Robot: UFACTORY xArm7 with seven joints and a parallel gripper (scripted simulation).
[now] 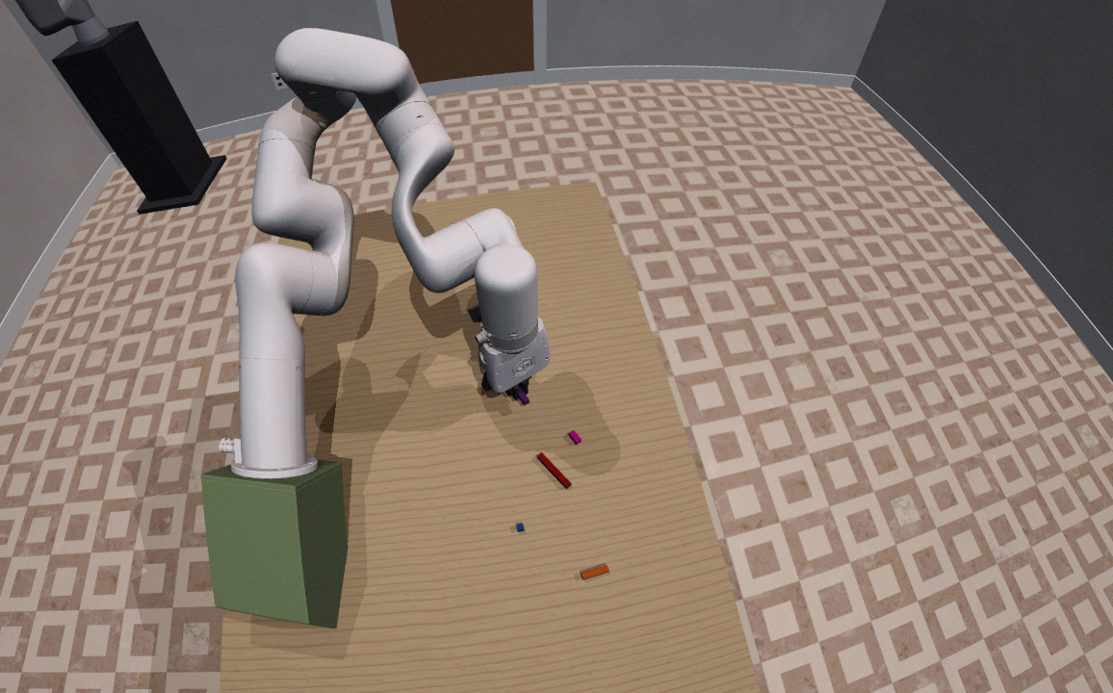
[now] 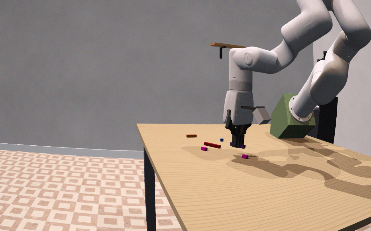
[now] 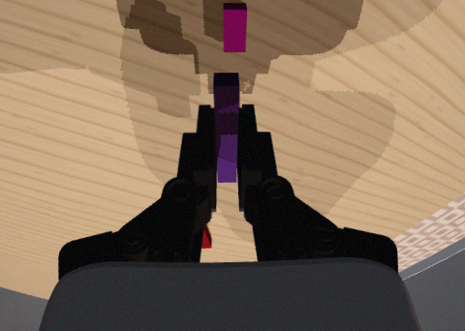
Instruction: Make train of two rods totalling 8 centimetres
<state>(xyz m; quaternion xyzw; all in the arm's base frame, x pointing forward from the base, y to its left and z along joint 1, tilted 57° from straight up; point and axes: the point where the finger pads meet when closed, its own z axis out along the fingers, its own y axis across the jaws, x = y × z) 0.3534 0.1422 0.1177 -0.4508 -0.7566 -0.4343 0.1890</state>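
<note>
The magenta rod lies 20 mm behind my hand, 40 mm to the left of it and 40 mm below it. From my hand the other things lie so: small blue rod (230 mm to the right, 40 mm below); purple rod (20 mm below); red rod (50 mm ahead, 130 mm to the right, 40 mm below).
</note>
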